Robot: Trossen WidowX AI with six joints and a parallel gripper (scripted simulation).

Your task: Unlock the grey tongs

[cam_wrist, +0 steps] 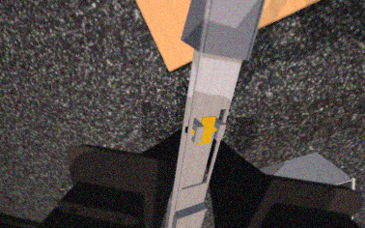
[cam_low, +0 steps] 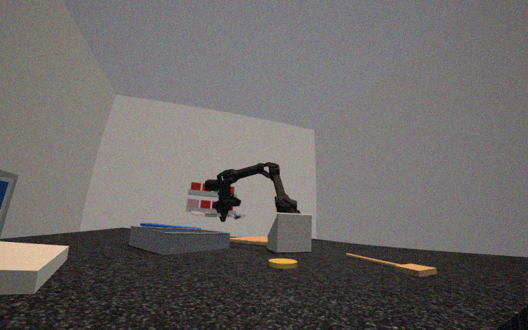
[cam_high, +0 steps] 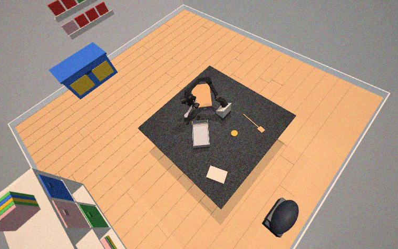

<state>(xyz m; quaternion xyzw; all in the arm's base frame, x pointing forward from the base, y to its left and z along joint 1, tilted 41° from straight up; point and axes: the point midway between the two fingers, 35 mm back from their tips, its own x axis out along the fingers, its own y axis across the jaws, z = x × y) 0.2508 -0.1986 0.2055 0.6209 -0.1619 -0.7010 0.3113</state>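
The yellow lock piece is 40 mm above my gripper tip, 20 mm behind it and 10 mm to the right of it. Also, from my gripper tip: wooden board (240 mm behind, 90 mm to the right, 90 mm below); grey roasting tin (270 mm to the left, 170 mm ahead, 70 mm below); cream slab (690 mm to the left, 400 mm ahead, 90 mm below).
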